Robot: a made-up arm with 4 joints.
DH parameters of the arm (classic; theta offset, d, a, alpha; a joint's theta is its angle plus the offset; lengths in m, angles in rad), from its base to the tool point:
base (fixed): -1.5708 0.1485 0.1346 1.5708
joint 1: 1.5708 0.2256 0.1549 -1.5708
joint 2: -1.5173 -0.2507 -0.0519 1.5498
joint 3: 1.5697 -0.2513 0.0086 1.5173
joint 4: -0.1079 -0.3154 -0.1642 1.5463
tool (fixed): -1.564 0.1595 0 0
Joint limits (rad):
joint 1: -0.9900..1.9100
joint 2: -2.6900..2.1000
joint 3: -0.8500..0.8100
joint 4: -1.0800..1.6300
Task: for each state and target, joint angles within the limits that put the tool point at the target. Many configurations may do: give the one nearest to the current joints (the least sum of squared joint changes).
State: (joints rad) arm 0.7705 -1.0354 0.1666 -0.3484
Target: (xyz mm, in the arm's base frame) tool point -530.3 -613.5 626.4
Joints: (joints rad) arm 0.4126 -1.6818 0.8100 -0.4917
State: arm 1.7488 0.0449 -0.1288 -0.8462
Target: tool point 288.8 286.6 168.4
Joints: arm 1.9100 0.3434 -0.7975 0.0314
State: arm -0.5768 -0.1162 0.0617 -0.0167
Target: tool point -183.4 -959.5 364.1
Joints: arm -0.6590 -0.4132 0.7239 0.5030
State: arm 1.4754 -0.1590 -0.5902 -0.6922
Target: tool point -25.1 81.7 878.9
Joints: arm 0.9512 -0.4538 0.0062 -0.3583
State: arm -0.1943 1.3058 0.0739 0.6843
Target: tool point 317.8 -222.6 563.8
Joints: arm 0.1326 0.5130 -0.3302 0.9712
